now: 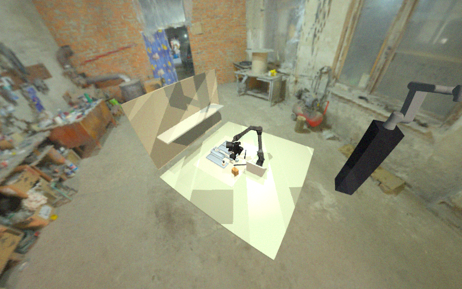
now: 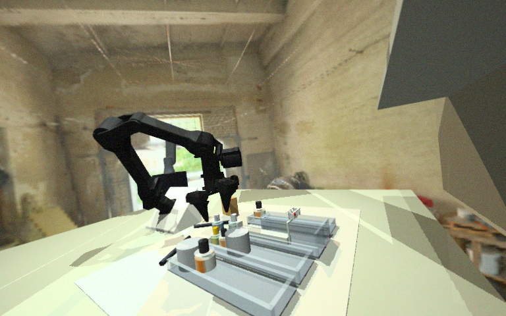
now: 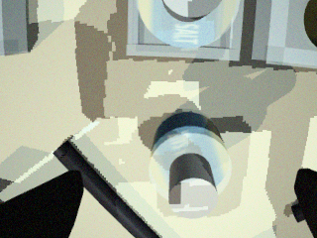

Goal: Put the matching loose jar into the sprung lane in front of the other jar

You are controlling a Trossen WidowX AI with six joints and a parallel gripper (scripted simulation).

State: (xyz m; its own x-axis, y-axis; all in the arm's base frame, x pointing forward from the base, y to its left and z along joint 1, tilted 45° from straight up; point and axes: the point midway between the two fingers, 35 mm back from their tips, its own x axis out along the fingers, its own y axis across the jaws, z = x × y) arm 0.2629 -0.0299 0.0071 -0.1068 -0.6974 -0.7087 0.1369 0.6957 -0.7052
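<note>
Right now my gripper tip is 220 mm short of the sprung lane, 30 mm above it and 10 mm to the left of it. Round my gripper tip: pusher plate (180 mm ahead).
</note>
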